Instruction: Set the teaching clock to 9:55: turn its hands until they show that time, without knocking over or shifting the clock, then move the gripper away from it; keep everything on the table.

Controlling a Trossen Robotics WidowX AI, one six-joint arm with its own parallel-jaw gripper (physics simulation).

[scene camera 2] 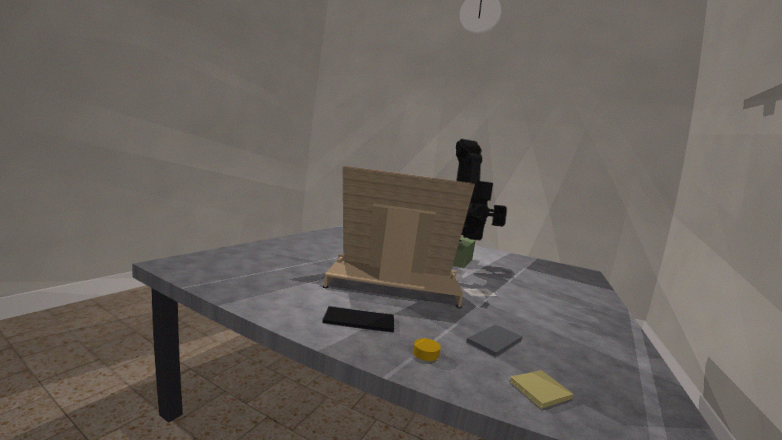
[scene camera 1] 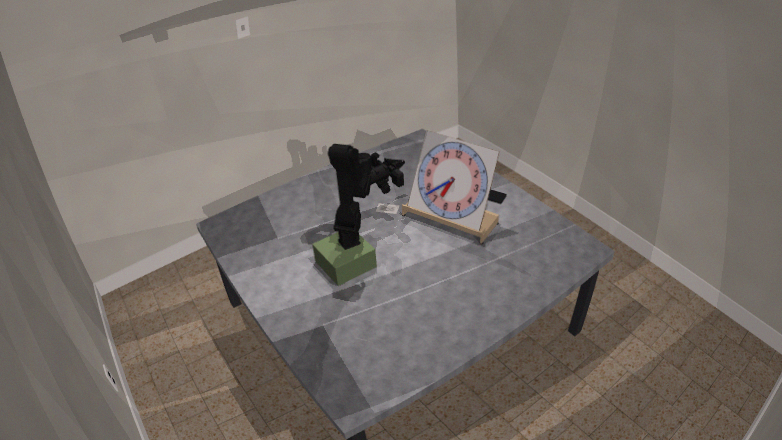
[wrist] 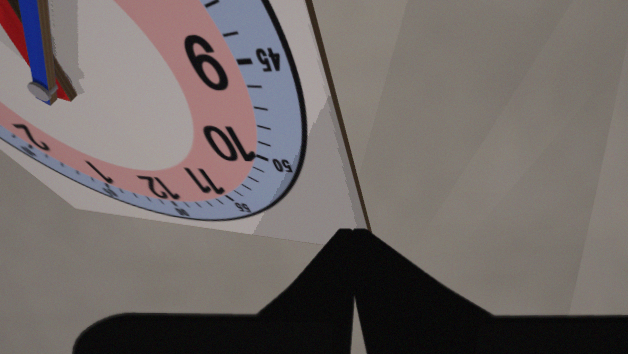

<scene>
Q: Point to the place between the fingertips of the gripper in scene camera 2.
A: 470,214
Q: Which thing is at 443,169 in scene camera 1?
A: A teaching clock.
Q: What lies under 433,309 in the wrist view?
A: The gripper.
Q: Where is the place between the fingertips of the gripper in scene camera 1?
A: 404,161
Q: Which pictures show the teaching clock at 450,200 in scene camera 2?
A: Scene camera 2, scene camera 1 and the wrist view: all of them.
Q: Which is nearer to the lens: the teaching clock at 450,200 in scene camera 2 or the black flat slab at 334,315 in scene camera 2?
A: The black flat slab.
</scene>
